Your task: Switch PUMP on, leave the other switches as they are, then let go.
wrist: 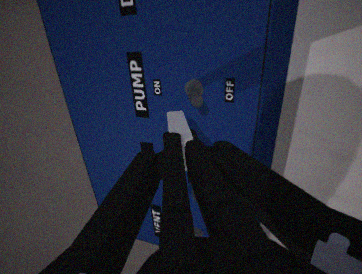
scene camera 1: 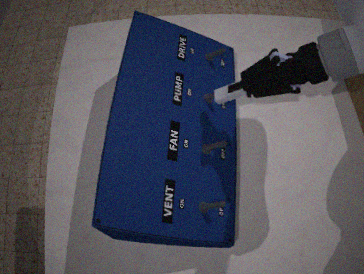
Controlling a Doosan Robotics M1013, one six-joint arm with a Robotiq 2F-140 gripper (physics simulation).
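Places are measured from the arm's base along level axes (x up, y right, z ahead), in centimetres.
Pixels of known places: gripper, fingertip midpoint: [wrist: 175,123] [scene camera 1: 216,97].
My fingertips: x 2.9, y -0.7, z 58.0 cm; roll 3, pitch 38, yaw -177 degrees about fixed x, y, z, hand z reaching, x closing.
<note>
Behind a point stands the place of what it marks.
A blue switch box [scene camera 1: 132,165] @[y -15.8, x 4.8, z 74.0 cm] [wrist: 95,115] @[y -1.4, x 5.0, z 73.2 cm] carries levers labelled DRIVE, PUMP, FAN and VENT. The PUMP lever [scene camera 1: 208,98] @[y 1.4, x -0.4, z 59.0 cm] [wrist: 195,93] @[y 2.2, x 1.4, z 56.3 cm] is partly hidden by the fingers in the scene view; in the wrist view it shows between its ON and OFF labels, its tip slightly toward OFF. The DRIVE lever [scene camera 1: 216,56] @[y 12.9, x 0.3, z 56.5 cm], FAN lever [scene camera 1: 215,148] @[y -10.9, x 0.4, z 58.7 cm] and VENT lever [scene camera 1: 212,205] @[y -22.4, x 0.9, z 59.9 cm] lean toward OFF. My gripper [scene camera 1: 218,96] @[y -0.7, x 2.9, z 58.0 cm] [wrist: 175,123] @[y -0.7, x 2.9, z 58.0 cm] is shut and empty. Its pale tips are close to the PUMP lever, on the FAN side and slightly toward ON in the wrist view. Contact cannot be made out.
The box lies on a pale table top [scene camera 1: 300,155] @[y -8.5, x -10.8, z 35.6 cm]. Tiled floor [scene camera 1: 25,125] shows beyond the table on the left. The arm reaches in from the right in the scene view, and shadows fall over the FAN lever area and the table.
</note>
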